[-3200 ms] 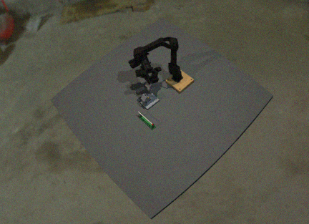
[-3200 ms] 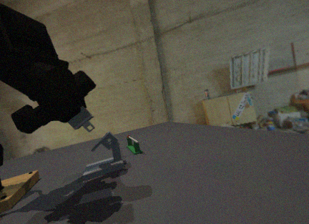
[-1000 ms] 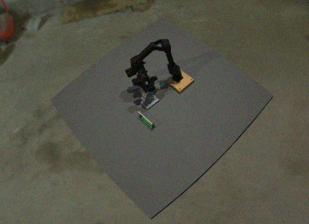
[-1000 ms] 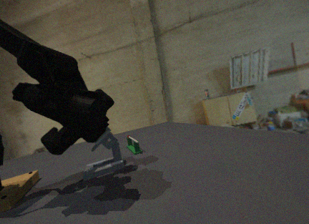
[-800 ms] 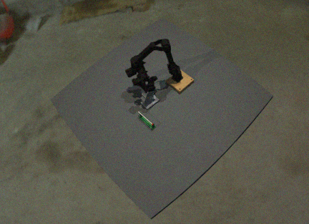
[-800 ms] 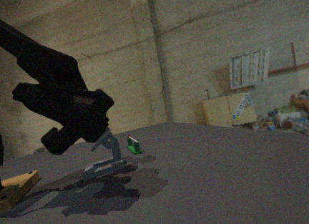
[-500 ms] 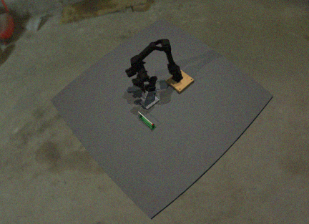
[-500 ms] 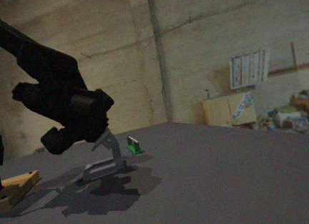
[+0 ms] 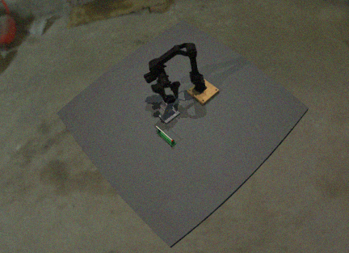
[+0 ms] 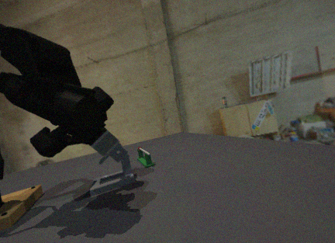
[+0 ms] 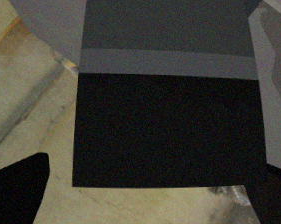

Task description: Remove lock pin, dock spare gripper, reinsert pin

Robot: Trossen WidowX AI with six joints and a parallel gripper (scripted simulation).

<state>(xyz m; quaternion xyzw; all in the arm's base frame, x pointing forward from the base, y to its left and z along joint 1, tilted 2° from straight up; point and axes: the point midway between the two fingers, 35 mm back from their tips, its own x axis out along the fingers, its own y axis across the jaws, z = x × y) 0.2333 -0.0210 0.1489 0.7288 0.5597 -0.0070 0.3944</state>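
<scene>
Right now the spare gripper is 4 cm below my gripper tip, 2 cm to the right of it and 2 cm ahead of it. From my gripper tip the other things lie so: mount (11 cm below, 4 cm ahead, 2 cm to the right).
</scene>
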